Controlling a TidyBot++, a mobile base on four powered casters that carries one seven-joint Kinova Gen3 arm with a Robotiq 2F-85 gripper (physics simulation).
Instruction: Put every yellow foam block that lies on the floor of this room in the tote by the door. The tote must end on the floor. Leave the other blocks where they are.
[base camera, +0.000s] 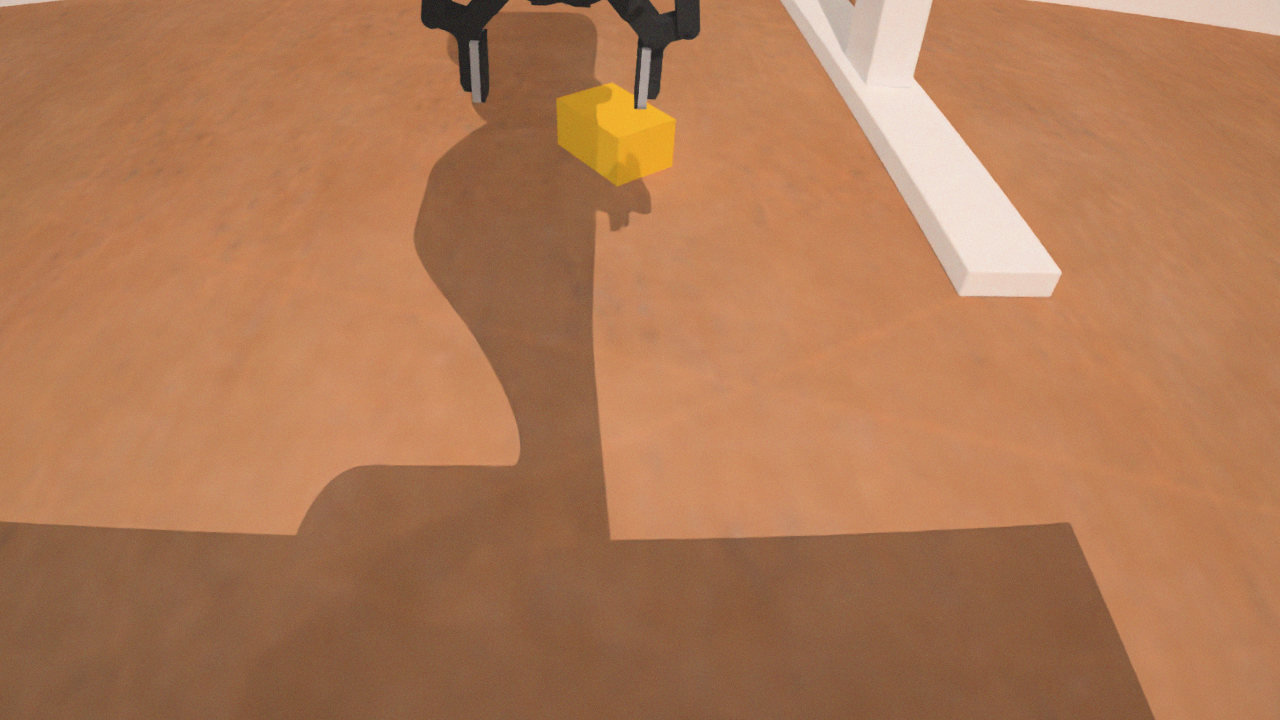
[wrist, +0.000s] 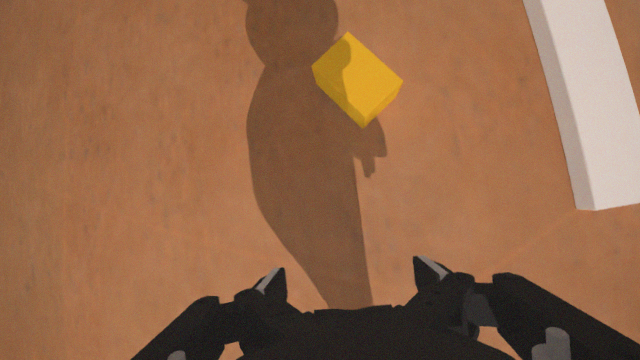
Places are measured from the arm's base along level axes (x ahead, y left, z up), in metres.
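Pixels of known places: gripper, fingertip midpoint: (base camera: 560, 99) (wrist: 348, 276).
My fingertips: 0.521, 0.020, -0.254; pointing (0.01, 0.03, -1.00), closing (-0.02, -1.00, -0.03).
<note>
Ahead of a thing's pixels: the offset from my fingertips to its top centre, as dx, dy, dz. "spot": to the spot under its first point.
A yellow foam block @(+0.190, -0.036, -0.097) (base camera: 615, 134) (wrist: 360, 80) lies on the floor, turned at an angle, partly in the arm's shadow. My gripper (base camera: 560, 102) (wrist: 348, 276) is open and empty, pointing down above the floor. In the base camera view its right finger overlaps the block's top edge. In the wrist view the block is ahead of the fingertips and slightly right of the middle between them, apart from both. The tote does not show in either view.
A white table foot @(spot: +0.125, -0.327, -0.117) (base camera: 957, 179) (wrist: 590, 100) lies along the floor to the right of the block, with a white leg @(spot: +0.308, -0.308, -0.067) (base camera: 888, 40) rising from it. Pale wall strips show at the top corners of the base camera view.
</note>
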